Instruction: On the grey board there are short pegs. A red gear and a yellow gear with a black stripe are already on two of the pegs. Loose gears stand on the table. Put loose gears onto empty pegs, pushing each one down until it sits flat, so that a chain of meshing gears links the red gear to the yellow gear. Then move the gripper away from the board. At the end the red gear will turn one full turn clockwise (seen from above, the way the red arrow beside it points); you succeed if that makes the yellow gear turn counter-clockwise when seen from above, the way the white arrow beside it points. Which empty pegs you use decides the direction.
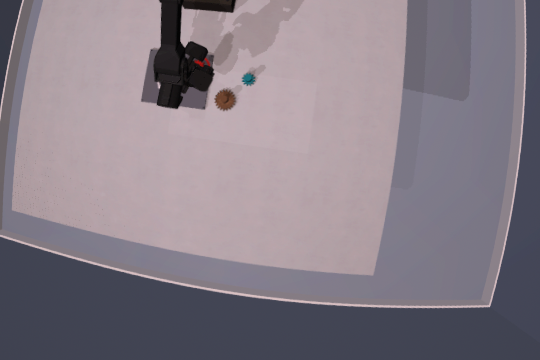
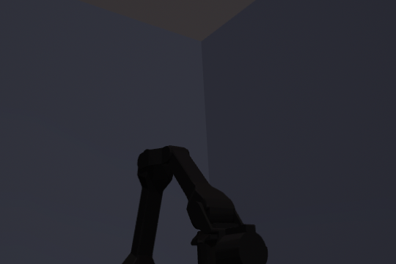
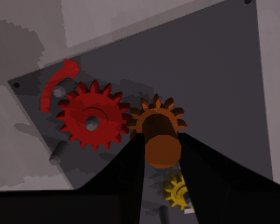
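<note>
The orange gear is 10 mm below my gripper tip. Also, from my gripper tip: yellow gear 70 mm to the right, 30 mm below; then red arrow 60 mm behind, 50 mm to the left, 40 mm below; then brown gear 50 mm ahead, 110 mm to the left, 30 mm below.
</note>
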